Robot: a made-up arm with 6 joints.
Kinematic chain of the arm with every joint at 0, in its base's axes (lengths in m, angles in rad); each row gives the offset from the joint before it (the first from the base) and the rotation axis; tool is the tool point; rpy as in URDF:
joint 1: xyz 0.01 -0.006 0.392 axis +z
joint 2: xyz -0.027 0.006 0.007 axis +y
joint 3: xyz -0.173 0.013 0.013 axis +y
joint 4: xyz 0.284 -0.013 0.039 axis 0.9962 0 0.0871
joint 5: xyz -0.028 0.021 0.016 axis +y
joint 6: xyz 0.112 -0.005 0.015 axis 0.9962 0 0.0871
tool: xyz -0.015 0.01 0 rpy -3.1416 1.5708 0
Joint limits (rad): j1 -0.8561..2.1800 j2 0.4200..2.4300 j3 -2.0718..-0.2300 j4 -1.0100..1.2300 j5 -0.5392..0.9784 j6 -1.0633..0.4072
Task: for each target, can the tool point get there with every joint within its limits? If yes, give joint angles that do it. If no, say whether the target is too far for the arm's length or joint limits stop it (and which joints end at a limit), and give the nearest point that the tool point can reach.
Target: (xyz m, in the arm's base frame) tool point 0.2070 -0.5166 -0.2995
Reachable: no: too far | nearest point 0.1650 -0.2328 0.1825 | short by 0.561 m
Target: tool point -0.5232 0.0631 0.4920
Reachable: no: joint limits stop it (at a limit: joint 1, joint 4, joint 5, joint 6) | nearest point -0.2665 0.2422 0.4920 | short by 0.313 m
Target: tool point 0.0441 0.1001 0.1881
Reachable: yes | joints 0.8536 2.1736 -0.5320 0.8379 0.5339 -0.2114
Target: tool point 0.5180 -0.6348 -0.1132
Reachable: no: too far | nearest point 0.2574 -0.2985 0.2627 | short by 0.568 m
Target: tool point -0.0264 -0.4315 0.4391
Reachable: no: joint limits stop it (at a limit: joint 1, joint 4, joint 5, joint 6) | nearest point 0.1605 -0.2693 0.4391 | short by 0.248 m
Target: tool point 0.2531 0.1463 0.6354
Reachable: yes | joints 0.3689 1.2704 -1.2172 -0.4412 -0.3681 -0.1736
